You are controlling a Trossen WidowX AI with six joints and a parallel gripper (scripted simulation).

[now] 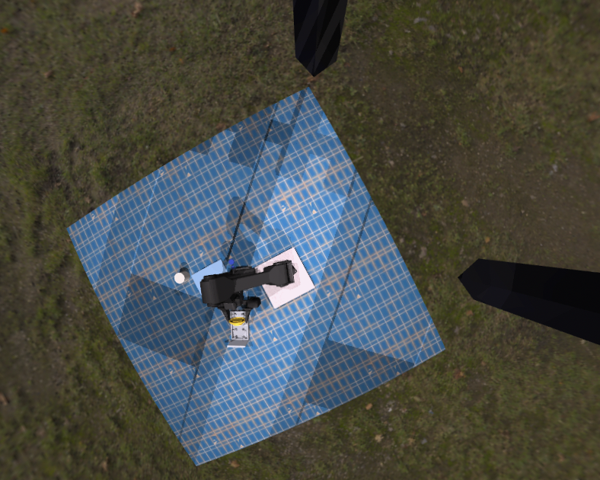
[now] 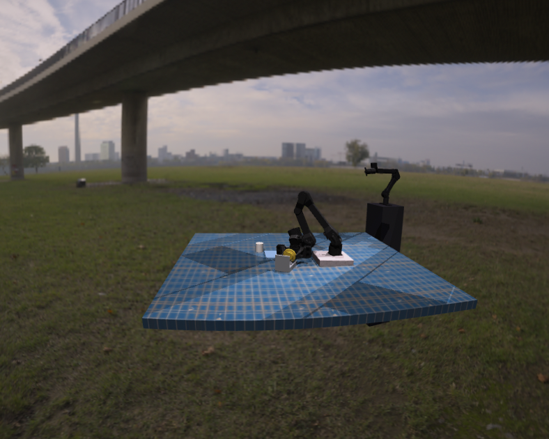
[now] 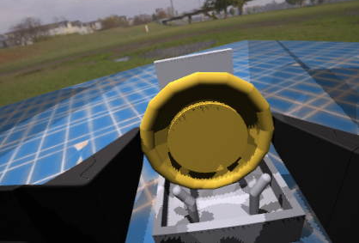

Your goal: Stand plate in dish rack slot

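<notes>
Right now the yellow plate is 1 cm to the right of my gripper tip. Also, from my gripper tip: white cup: 29 cm to the right, 8 cm ahead, 3 cm below; dish rack: 3 cm below, 2 cm to the left, 2 cm ahead; blue spoon: 19 cm to the right, 11 cm behind, 5 cm below.
</notes>
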